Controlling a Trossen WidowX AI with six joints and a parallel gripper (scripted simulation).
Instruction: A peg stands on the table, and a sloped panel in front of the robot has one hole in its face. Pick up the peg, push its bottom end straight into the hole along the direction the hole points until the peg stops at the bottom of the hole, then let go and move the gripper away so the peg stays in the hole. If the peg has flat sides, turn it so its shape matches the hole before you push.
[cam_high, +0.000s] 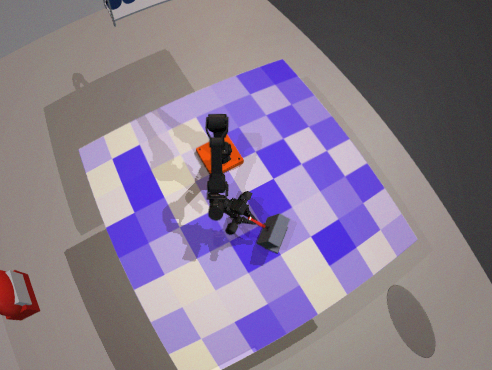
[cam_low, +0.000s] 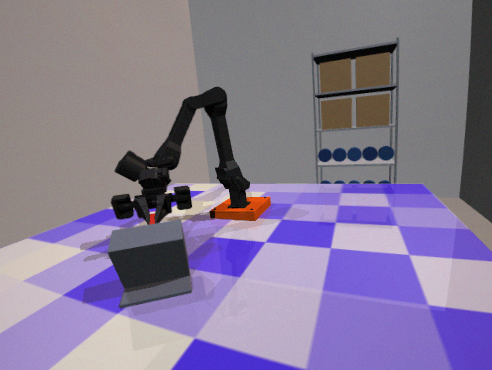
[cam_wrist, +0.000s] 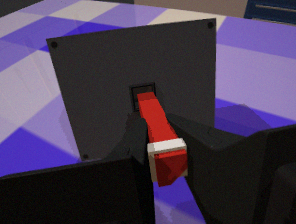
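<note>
My gripper tip is now 6 cm short of the grey sloped panel, 5 cm to the right of it and 4 cm above it. From my gripper tip the other things lie so: red peg: 1 cm behind, 1 cm to the right, 1 cm above.
</note>
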